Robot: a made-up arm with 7 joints. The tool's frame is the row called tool. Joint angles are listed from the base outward.
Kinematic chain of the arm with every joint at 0, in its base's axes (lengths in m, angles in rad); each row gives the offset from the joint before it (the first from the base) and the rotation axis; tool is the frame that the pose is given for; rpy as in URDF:
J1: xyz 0 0 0.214 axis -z
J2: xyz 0 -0.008 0.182 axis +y
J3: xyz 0 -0.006 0.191 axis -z
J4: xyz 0 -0.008 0.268 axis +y
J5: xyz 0 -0.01 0.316 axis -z
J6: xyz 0 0 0.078 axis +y
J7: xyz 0 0 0.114 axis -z
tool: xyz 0 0 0 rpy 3.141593 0 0
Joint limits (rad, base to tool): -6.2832..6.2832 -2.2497..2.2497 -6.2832..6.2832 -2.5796..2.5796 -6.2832..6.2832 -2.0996..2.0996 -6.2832..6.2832
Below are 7 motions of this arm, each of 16 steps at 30 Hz.
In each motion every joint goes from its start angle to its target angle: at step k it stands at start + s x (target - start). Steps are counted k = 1, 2, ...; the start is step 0. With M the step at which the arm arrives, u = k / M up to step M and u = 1 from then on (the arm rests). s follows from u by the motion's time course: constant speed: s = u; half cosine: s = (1 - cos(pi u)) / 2; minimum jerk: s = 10 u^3 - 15 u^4 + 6 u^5.
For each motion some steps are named. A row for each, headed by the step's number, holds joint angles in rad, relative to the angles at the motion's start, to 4 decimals.
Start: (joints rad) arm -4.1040 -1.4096 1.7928 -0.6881 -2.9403 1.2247 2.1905
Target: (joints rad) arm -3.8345 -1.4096 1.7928 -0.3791 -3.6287 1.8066 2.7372
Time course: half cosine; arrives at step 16
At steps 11, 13, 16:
11: 0.2096 0.0000 0.0000 0.2403 -0.5354 0.4526 0.4252
13: 0.2468 0.0000 0.0000 0.2830 -0.6304 0.5329 0.5006
16: 0.2695 0.0000 0.0000 0.3090 -0.6884 0.5819 0.5467

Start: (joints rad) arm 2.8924 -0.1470 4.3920 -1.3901 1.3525 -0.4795 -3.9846
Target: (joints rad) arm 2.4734 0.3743 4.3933 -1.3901 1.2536 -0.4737 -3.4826
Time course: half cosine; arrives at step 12
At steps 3, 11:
3: -0.0614 0.0763 0.0002 0.0000 -0.0145 0.0008 0.0735
11: -0.4119 0.5124 0.0013 0.0000 -0.0972 0.0057 0.4934

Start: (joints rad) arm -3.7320 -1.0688 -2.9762 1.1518 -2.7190 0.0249 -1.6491
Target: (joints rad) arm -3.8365 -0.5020 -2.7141 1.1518 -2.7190 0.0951 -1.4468
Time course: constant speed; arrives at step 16
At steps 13, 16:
13: -0.0849 0.4605 0.2130 0.0000 0.0000 0.0570 0.1644
16: -0.1045 0.5668 0.2621 0.0000 0.0000 0.0702 0.2023

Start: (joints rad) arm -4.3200 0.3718 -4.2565 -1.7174 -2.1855 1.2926 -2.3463
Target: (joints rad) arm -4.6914 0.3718 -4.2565 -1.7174 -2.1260 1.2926 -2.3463
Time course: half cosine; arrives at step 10
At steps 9, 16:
9: -0.3623 0.0000 0.0000 0.0000 0.0580 0.0000 0.0000
16: -0.3714 0.0000 0.0000 0.0000 0.0595 0.0000 0.0000

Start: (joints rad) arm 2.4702 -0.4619 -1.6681 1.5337 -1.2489 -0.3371 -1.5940
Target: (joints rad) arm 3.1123 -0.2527 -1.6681 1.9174 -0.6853 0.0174 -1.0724
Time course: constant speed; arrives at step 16
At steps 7, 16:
7: 0.2809 0.0915 0.0000 0.1679 0.2466 0.1551 0.2282
16: 0.6421 0.2092 0.0000 0.3837 0.5636 0.3545 0.5216

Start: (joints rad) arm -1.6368 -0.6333 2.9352 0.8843 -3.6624 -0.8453 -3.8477
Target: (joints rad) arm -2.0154 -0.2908 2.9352 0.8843 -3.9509 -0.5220 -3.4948
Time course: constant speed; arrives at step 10
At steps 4, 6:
4: -0.1514 0.1370 0.0000 0.0000 -0.1154 0.1293 0.1412
6: -0.2272 0.2055 0.0000 0.0000 -0.1731 0.1940 0.2117

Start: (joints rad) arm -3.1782 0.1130 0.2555 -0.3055 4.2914 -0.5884 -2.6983
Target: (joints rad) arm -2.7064 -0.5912 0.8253 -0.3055 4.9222 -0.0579 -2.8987
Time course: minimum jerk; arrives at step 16
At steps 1, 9, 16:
1: 0.0010 -0.0016 0.0013 0.0000 0.0014 0.0012 -0.0004
9: 0.2906 -0.4338 0.3510 0.0000 0.3886 0.3268 -0.1234
16: 0.4718 -0.7042 0.5698 0.0000 0.6308 0.5305 -0.2004

